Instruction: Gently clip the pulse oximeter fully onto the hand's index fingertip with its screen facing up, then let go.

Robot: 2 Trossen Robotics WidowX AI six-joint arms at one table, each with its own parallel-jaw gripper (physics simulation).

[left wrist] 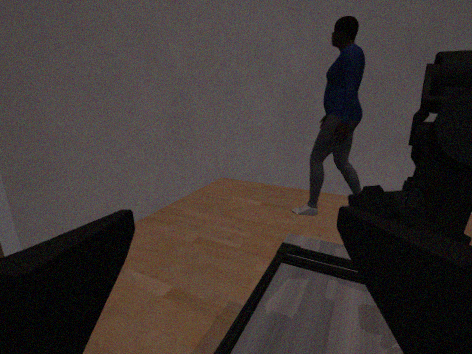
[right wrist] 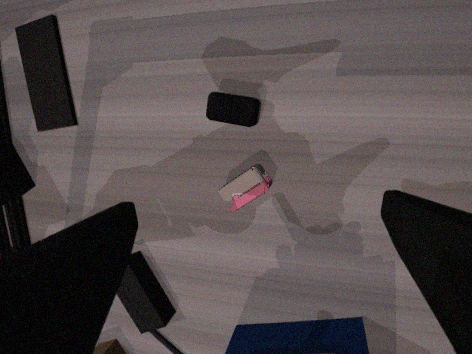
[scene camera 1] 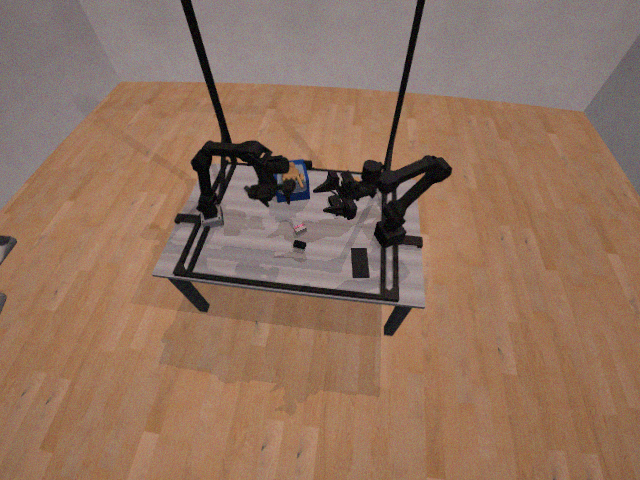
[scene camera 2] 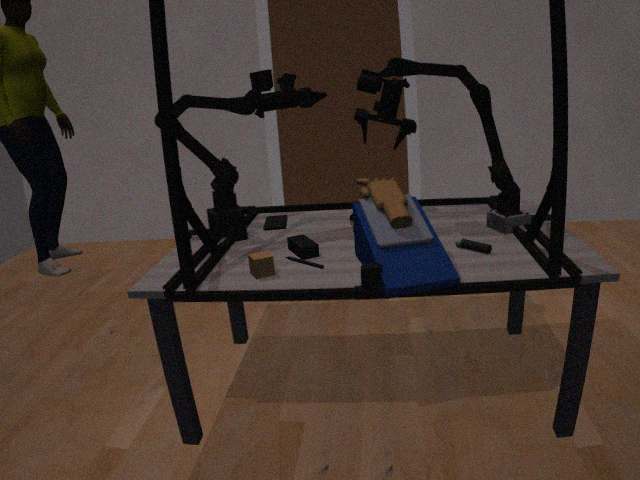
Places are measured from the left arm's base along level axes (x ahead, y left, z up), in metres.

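Pixels of known places: left gripper, fingertip midpoint: [left wrist: 237, 218] [scene camera 1: 318, 200] [scene camera 2: 320, 94]; right gripper, fingertip midpoint: [right wrist: 259, 208] [scene camera 1: 278, 205] [scene camera 2: 379, 146]; left arm's base at its link origin: [scene camera 1: 391, 227] [scene camera 2: 225, 209]; right arm's base at its link origin: [scene camera 1: 210, 213] [scene camera 2: 508, 212].
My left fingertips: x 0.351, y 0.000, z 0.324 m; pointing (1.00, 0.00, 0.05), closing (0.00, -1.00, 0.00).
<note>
Ahead of a thing's pixels: the offset from my left fingertips to its top centre.
The pulse oximeter, a small white and pink clip {dx +0.021, dy -0.199, dz -0.387 m} [scene camera 1: 299, 228] [right wrist: 246, 187], lies on the table away from the hand; its screen cannot be made out. The tan hand [scene camera 1: 293, 176] [scene camera 2: 388, 197] rests palm-side unclear on a grey pad over a blue sloped support [scene camera 2: 413, 269] [right wrist: 300, 336]. My right gripper [scene camera 1: 278, 202] [scene camera 2: 380, 146] [right wrist: 259, 208] is open and empty, pointing down high above the table, with the oximeter below and between its fingers in the right wrist view. My left gripper [scene camera 1: 320, 200] [left wrist: 237, 218] is open and empty, held level, high over the table.
A black rounded block {dx +0.053, dy -0.113, dz -0.387 m} [scene camera 1: 299, 244] [right wrist: 233, 109] lies near the oximeter. A dark flat slab {dx -0.169, dy +0.068, dz -0.411 m} [scene camera 1: 360, 262] [scene camera 2: 275, 222] [right wrist: 47, 72], black box {dx -0.203, dy -0.272, dz -0.384 m} [scene camera 2: 303, 246] [right wrist: 147, 295], pen {dx -0.234, dy -0.351, dz -0.410 m} [scene camera 2: 305, 261], wooden cube {dx -0.349, dy -0.366, dz -0.369 m} [scene camera 2: 261, 264] and dark cylinder {dx +0.184, dy -0.529, dz -0.392 m} [scene camera 2: 474, 245] also lie on the table.
</note>
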